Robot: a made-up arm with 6 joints. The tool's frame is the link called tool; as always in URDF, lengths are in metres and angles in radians. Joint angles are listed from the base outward. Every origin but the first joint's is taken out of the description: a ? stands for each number. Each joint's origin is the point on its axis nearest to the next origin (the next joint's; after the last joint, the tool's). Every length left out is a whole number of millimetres.
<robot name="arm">
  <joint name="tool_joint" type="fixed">
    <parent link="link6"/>
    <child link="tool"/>
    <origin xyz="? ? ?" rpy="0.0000 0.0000 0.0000"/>
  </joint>
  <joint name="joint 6" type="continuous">
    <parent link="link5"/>
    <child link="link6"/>
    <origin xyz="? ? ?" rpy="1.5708 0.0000 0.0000"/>
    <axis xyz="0 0 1"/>
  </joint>
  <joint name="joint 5" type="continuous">
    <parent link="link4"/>
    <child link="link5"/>
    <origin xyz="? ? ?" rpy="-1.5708 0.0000 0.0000"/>
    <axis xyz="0 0 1"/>
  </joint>
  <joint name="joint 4" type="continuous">
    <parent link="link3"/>
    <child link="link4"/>
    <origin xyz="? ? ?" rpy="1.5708 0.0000 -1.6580"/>
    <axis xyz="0 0 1"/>
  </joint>
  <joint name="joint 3" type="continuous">
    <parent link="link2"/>
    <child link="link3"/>
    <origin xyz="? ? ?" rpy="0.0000 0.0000 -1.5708"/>
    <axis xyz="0 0 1"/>
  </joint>
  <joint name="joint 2" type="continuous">
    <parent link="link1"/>
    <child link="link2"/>
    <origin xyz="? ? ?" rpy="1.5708 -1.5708 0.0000"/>
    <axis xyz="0 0 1"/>
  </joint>
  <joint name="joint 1" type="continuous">
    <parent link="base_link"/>
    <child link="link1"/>
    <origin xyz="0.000 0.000 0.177" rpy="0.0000 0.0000 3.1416"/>
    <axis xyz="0 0 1"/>
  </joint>
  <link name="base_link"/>
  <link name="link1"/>
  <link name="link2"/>
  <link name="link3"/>
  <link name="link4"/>
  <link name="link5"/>
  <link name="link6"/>
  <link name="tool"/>
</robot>
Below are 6 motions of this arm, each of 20 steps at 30 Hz.
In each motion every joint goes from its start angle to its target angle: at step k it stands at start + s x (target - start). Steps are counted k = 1, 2, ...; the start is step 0. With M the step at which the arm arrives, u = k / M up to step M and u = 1 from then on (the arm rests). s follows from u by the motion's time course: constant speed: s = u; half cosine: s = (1 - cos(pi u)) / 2; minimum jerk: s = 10 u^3 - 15 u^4 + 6 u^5.
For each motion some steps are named. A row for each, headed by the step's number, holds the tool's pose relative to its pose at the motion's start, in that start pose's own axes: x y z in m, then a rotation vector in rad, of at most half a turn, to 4 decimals.
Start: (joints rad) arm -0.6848 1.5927 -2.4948 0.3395 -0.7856 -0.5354
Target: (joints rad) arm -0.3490 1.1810 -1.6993 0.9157 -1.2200 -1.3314
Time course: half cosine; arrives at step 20
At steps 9, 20:
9: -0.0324 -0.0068 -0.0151 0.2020 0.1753 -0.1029
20: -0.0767 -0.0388 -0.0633 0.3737 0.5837 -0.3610

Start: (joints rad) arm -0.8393 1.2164 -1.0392 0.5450 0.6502 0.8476
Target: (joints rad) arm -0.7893 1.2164 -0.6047 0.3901 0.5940 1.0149
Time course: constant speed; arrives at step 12
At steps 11, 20:
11: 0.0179 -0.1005 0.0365 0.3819 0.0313 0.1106
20: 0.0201 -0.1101 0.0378 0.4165 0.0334 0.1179

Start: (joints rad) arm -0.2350 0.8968 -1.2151 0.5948 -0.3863 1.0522
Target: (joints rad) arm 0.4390 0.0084 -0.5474 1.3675 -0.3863 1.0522
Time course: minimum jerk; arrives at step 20
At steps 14, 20:
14: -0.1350 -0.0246 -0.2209 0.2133 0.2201 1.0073
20: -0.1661 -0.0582 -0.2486 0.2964 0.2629 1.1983

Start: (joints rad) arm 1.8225 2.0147 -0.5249 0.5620 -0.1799 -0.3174
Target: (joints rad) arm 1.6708 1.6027 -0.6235 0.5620 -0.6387 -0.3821
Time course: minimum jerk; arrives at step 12
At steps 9, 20:
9: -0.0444 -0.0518 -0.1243 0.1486 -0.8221 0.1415
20: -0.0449 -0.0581 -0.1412 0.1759 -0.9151 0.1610

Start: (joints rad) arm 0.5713 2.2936 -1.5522 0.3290 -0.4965 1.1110
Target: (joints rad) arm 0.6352 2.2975 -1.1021 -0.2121 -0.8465 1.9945
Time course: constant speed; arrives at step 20
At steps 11, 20:
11: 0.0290 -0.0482 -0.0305 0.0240 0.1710 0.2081
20: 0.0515 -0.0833 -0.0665 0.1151 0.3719 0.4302

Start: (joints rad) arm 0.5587 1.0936 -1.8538 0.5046 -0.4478 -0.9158
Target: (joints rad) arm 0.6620 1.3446 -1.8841 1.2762 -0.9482 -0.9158
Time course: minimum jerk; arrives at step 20
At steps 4, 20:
4: 0.0067 0.0022 0.0024 0.0276 0.0098 0.0427
20: 0.1308 0.0500 0.0124 0.5985 0.3426 0.5609

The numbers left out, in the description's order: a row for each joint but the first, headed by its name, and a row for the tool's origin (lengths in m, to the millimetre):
tool: 0.000 0.000 0.000
joint 6: 0.000 -0.055 0.000
joint 5: 0.000 0.000 0.000
joint 4: -0.226 0.040 0.000
joint 3: 0.052 -0.378 0.000
joint 2: 0.000 0.000 0.000

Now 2 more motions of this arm.
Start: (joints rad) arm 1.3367 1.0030 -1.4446 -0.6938 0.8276 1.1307
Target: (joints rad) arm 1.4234 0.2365 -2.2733 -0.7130 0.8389 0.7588
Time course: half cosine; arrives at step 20
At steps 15, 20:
15: -0.0479 -0.2711 -0.4001 -0.5582 -1.0148 0.3940
20: -0.0104 -0.3465 -0.4495 -0.6115 -1.1942 0.4891

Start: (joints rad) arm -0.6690 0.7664 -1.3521 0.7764 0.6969 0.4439
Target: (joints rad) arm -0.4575 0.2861 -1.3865 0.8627 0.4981 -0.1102
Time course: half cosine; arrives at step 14
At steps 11, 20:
11: 0.0505 0.0136 -0.2046 -0.5464 -0.3058 -0.5302
20: 0.0551 0.0070 -0.2305 -0.6059 -0.3622 -0.5804

